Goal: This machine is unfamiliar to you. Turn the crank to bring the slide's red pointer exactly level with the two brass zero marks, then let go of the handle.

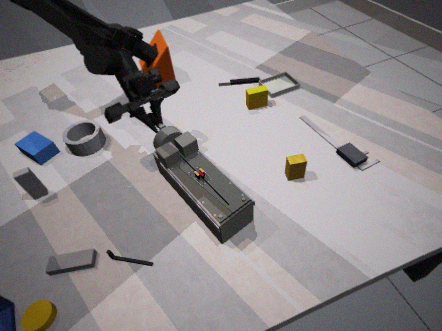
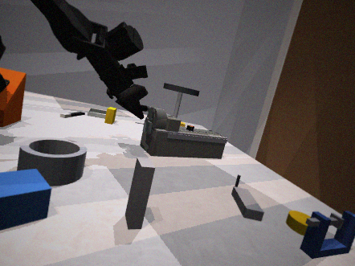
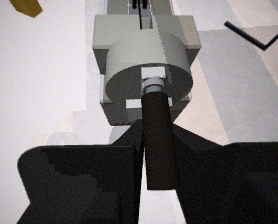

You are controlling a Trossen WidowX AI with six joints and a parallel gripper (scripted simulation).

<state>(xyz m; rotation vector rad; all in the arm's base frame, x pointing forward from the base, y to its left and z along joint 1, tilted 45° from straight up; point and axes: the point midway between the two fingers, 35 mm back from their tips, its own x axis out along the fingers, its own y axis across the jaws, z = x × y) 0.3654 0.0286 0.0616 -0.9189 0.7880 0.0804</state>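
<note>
The dark crank handle is 3 cm above my gripper tip, 2 cm behind it and 1 cm to the right of it. From my gripper tip the other things lie so: black hex key 26 cm ahead, 13 cm to the right, 8 cm below; then blue block 35 cm to the right, 13 cm behind, 7 cm below; then red pointer 16 cm ahead, 7 cm to the left, 1 cm below.
</note>
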